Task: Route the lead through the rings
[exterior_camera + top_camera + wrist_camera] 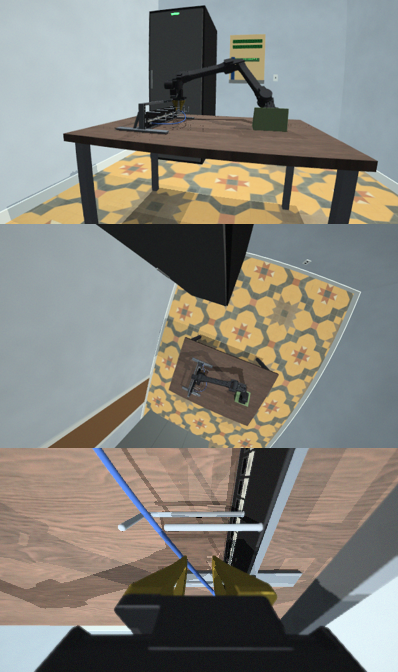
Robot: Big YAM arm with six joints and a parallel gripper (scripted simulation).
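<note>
My gripper is now 150 mm to the right of the rack, 70 mm short of it and 10 mm above it.
</note>
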